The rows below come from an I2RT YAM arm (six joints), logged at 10 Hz.
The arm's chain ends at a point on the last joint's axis. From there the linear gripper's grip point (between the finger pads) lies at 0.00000 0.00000 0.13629 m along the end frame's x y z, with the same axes.
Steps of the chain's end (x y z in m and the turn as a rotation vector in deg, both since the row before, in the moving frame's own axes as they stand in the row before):
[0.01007 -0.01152 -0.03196 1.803 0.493 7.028]
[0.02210 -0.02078 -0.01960 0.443 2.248 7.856]
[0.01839 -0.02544 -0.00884 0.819 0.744 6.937]
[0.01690 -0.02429 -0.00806 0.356 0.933 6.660]
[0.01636 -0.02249 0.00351 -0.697 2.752 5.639]
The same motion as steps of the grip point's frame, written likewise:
[0.01150 -0.01573 -0.03203 1.803 0.493 7.028]
[0.02750 -0.02146 -0.01971 0.443 2.248 7.856]
[0.02027 -0.02728 -0.00887 0.819 0.744 6.937]
[0.01916 -0.02501 -0.00808 0.356 0.933 6.660]
[0.02281 -0.02051 0.00334 -0.697 2.752 5.639]

